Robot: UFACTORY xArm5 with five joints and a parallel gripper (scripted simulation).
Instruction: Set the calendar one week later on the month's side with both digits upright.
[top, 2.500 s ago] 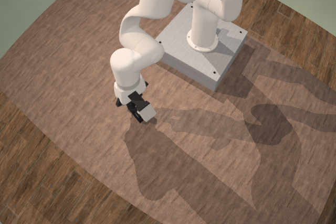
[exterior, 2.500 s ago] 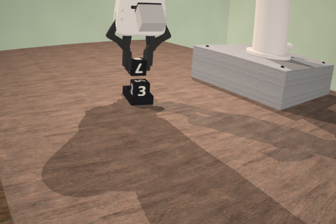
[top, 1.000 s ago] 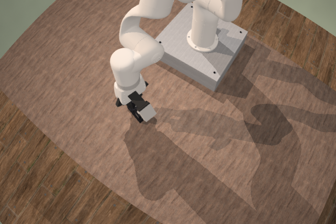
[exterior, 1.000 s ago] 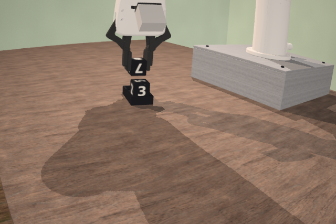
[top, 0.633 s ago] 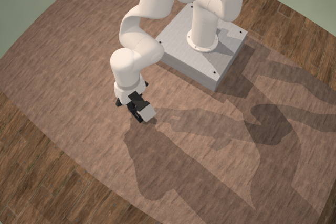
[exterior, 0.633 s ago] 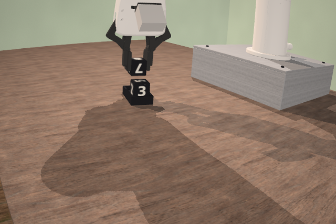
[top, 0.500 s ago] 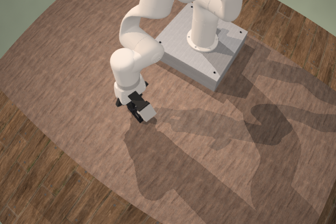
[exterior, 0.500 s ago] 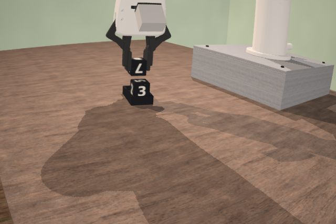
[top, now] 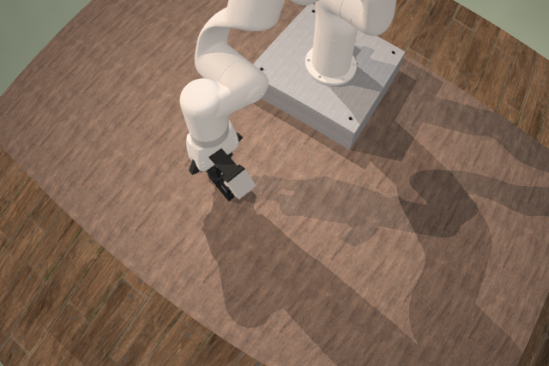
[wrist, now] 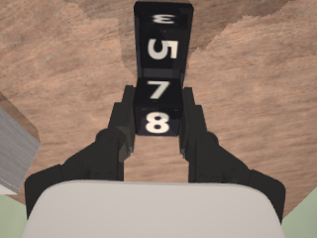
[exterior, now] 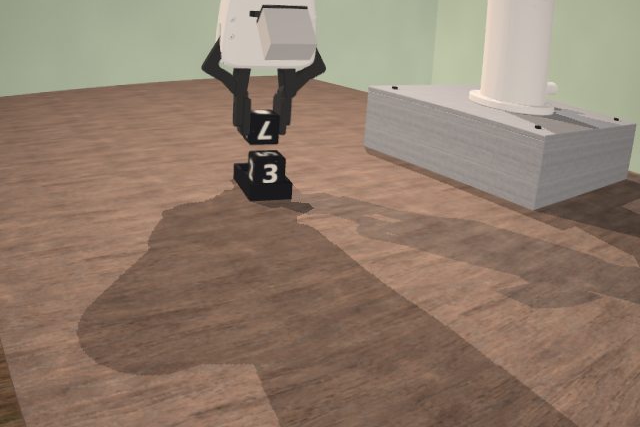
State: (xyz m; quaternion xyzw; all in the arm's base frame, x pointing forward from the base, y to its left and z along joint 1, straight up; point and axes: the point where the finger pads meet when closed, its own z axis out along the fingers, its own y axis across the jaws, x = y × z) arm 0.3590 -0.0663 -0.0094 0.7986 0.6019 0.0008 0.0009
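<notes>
My hand is 50 mm above the cube, 30 mm to the right of it and 10 mm short of it. The rest, counted from my hand: tray 70 mm below, 20 mm to the left, 10 mm ahead.
</notes>
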